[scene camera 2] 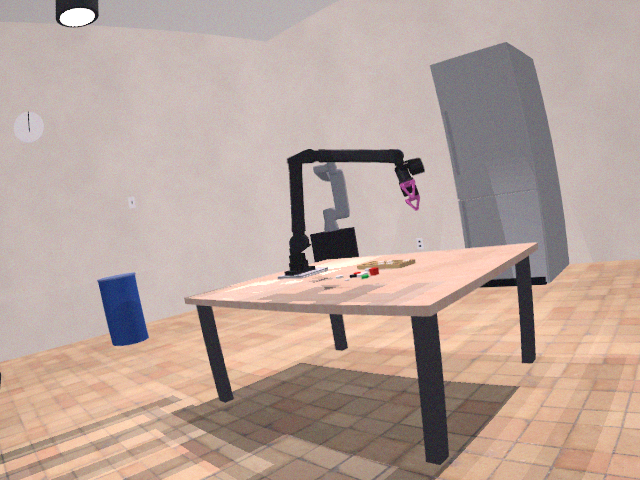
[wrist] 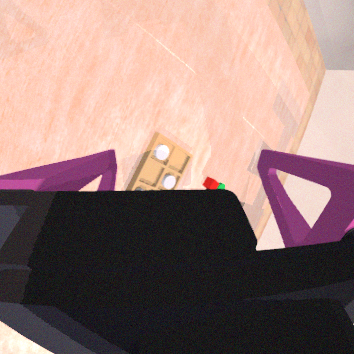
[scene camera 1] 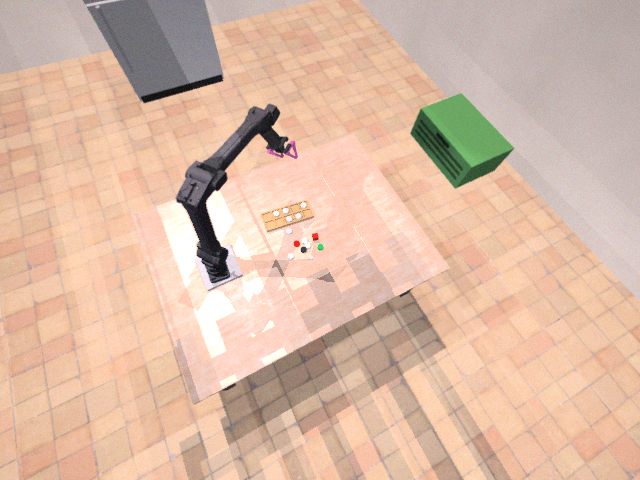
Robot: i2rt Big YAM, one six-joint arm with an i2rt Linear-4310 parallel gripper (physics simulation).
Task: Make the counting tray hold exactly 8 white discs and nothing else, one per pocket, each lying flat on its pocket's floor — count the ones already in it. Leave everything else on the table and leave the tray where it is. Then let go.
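Observation:
The tan counting tray point(scene camera 1: 269, 217) point(scene camera 2: 388, 266) point(wrist: 149, 174) lies on the table with several white discs in its pockets, such as one in an end pocket point(scene camera 1: 303, 205) point(wrist: 162, 152); other pockets are empty. Loose white discs lie beside it, one point(scene camera 1: 288, 231) near its long side, one point(scene camera 1: 290, 256) farther off, two close together point(scene camera 1: 305, 240) point(scene camera 1: 307, 245). A smaller white piece point(scene camera 1: 310, 257) lies by them. My gripper point(scene camera 1: 283, 154) point(scene camera 2: 413, 202) point(wrist: 190, 157) is open and empty, high above the table's far edge, away from the tray. The arm hides part of the tray in the wrist view.
A red disc point(scene camera 1: 296, 243), a black disc point(scene camera 1: 303, 249), a green disc point(scene camera 1: 320, 246) point(wrist: 221, 186) and a red cube point(scene camera 1: 315, 236) point(scene camera 2: 374, 271) point(wrist: 211, 183) lie among the loose white discs. The green cabinet point(scene camera 1: 465, 139) and the fridge point(scene camera 1: 160, 46) point(scene camera 2: 491, 155) stand off the table.

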